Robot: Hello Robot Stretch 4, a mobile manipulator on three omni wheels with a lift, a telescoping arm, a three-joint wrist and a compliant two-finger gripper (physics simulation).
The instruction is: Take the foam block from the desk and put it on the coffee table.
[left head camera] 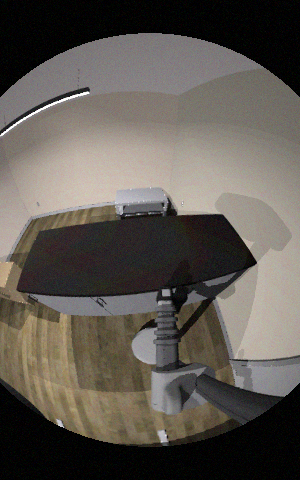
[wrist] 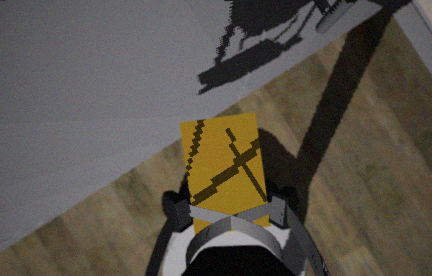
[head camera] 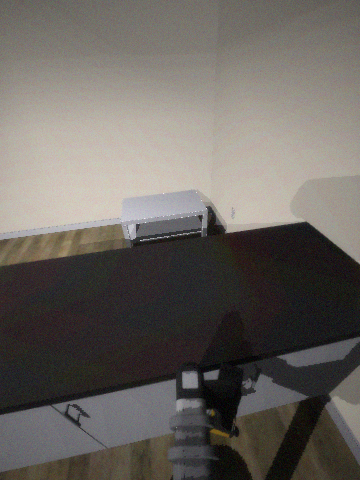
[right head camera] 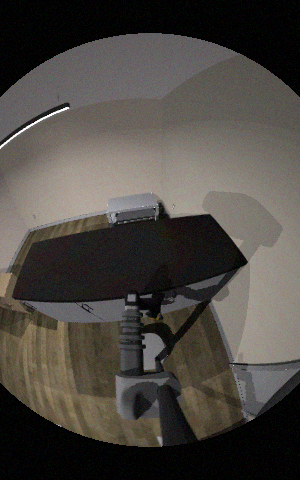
Labels:
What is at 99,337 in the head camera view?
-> A dark grey cabinet.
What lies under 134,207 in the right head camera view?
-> A grey coffee table.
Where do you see a yellow foam block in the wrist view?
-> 223,161

